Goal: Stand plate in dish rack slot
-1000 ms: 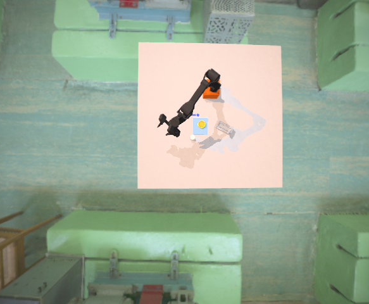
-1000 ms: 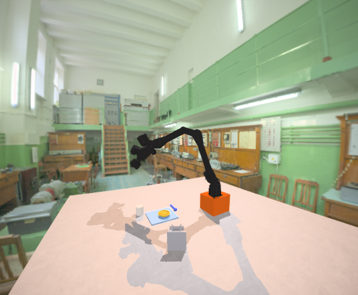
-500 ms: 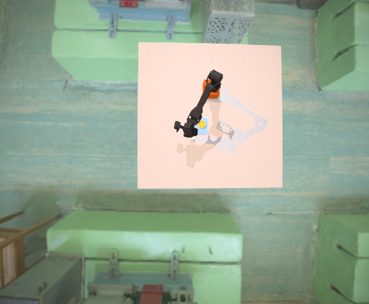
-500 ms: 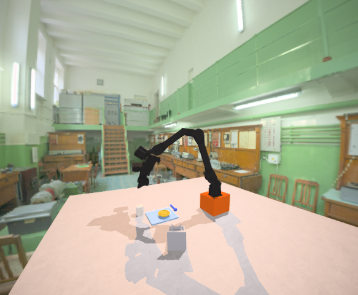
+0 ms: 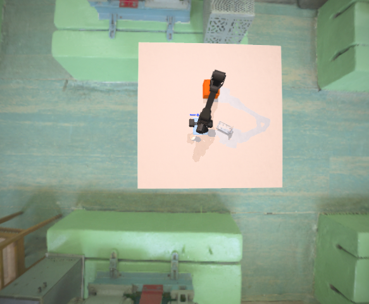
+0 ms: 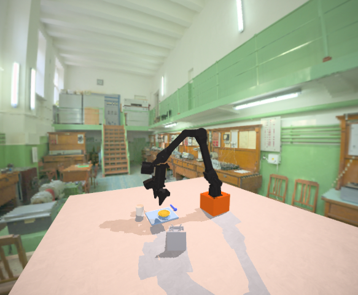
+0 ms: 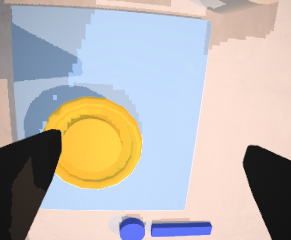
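Right now my gripper tip is 60 mm above the plate, 30 mm to the right of it and 30 mm past it. Also, from my gripper tip: white cup: 100 mm ahead, 50 mm below, 30 mm to the right; grey dish rack: 230 mm to the left, 50 mm below, 40 mm behind.
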